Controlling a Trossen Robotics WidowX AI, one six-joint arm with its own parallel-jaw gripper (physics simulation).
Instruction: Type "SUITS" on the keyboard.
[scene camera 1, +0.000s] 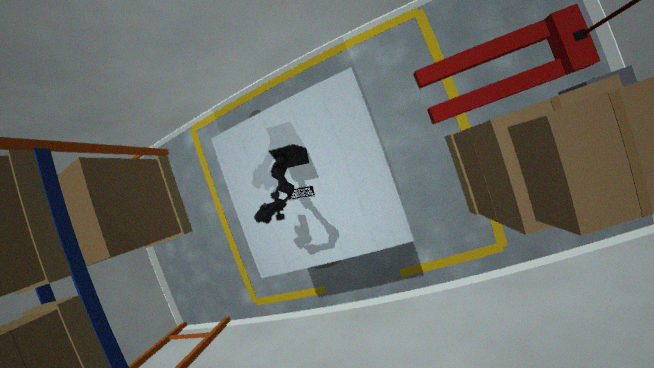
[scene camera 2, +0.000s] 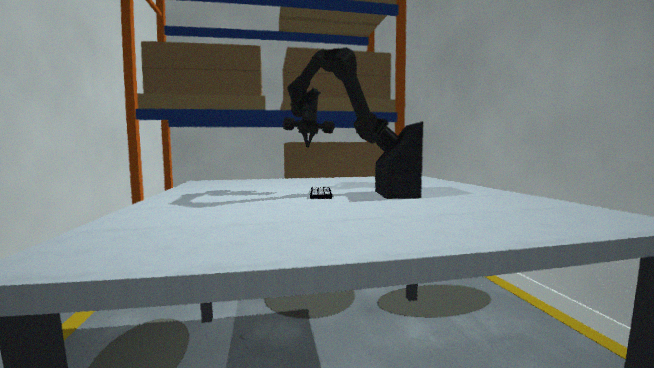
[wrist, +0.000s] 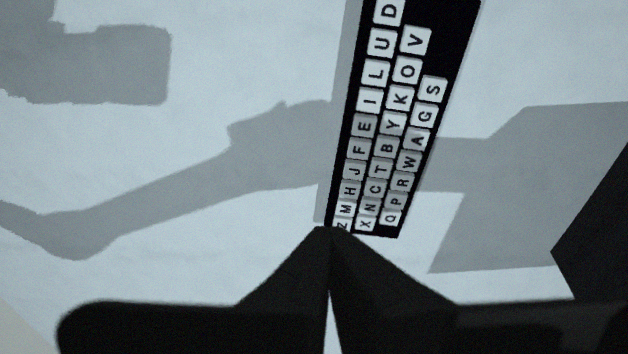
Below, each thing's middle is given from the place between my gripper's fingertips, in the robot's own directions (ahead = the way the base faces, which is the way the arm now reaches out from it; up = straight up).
Scene:
My hand is 16 cm above the black keyboard (wrist: 404, 68), 6 cm to the right of it and 4 cm past it.

